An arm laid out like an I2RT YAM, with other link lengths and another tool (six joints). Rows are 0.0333 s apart.
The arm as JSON. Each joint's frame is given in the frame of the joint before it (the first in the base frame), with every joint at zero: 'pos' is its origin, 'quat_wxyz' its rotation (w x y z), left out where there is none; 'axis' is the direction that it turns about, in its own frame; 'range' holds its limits. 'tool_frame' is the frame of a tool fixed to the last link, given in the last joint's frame.
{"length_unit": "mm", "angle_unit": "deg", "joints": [
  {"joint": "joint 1", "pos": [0.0, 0.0, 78.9], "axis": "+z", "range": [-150.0, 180.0]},
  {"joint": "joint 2", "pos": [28.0, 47.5, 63.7], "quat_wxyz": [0.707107, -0.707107, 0.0, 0.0], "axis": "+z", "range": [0.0, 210.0]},
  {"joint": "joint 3", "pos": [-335.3, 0.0, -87.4], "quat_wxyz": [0.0, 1.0, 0.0, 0.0], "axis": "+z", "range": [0.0, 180.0]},
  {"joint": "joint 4", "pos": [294.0, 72.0, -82.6], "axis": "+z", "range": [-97.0, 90.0]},
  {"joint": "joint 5", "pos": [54.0, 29.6, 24.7], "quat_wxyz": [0.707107, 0.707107, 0.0, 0.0], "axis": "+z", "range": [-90.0, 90.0]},
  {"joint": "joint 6", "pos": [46.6, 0.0, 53.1], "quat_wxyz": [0.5, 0.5, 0.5, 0.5], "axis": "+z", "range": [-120.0, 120.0]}
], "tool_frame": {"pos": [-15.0, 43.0, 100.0], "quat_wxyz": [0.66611, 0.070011, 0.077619, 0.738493]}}
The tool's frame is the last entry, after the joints.
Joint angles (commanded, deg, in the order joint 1, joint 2, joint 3, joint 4, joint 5, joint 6), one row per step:
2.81 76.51 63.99 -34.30 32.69 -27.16
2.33 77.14 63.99 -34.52 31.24 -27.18
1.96 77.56 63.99 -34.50 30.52 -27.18
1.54 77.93 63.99 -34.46 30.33 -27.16
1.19 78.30 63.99 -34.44 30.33 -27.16
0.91 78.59 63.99 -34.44 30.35 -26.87
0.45 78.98 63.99 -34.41 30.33 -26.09
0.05 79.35 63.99 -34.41 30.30 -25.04
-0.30 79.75 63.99 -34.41 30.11 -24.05
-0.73 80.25 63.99 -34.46 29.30 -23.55
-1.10 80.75 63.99 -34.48 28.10 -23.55
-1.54 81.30 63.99 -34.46 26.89 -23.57
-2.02 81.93 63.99 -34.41 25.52 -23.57
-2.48 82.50 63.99 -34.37 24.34 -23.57
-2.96 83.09 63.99 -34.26 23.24 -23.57
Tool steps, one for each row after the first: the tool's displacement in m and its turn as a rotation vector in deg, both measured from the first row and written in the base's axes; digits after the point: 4 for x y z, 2 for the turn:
0.0019 0.0004 -0.0050 1.01 0.91 0.52
0.0034 -0.0001 -0.0079 1.53 1.33 0.63
0.0043 -0.0020 -0.0100 1.68 1.64 0.32
0.0049 -0.0040 -0.0119 1.68 1.99 -0.03
0.0054 -0.0054 -0.0135 1.83 2.13 -0.52
0.0062 -0.0075 -0.0159 2.31 2.09 -1.46
0.0069 -0.0090 -0.0182 2.94 1.92 -2.52
0.0079 -0.0100 -0.0209 3.65 1.81 -3.39
0.0093 -0.0104 -0.0246 4.55 2.12 -3.63
0.0110 -0.0099 -0.0285 5.47 2.67 -3.25
0.0128 -0.0098 -0.0326 6.39 3.23 -2.93
0.0149 -0.0096 -0.0373 7.47 3.83 -2.56
0.0167 -0.0097 -0.0414 8.40 4.36 -2.31
0.0186 -0.0102 -0.0455 9.29 4.83 -2.13

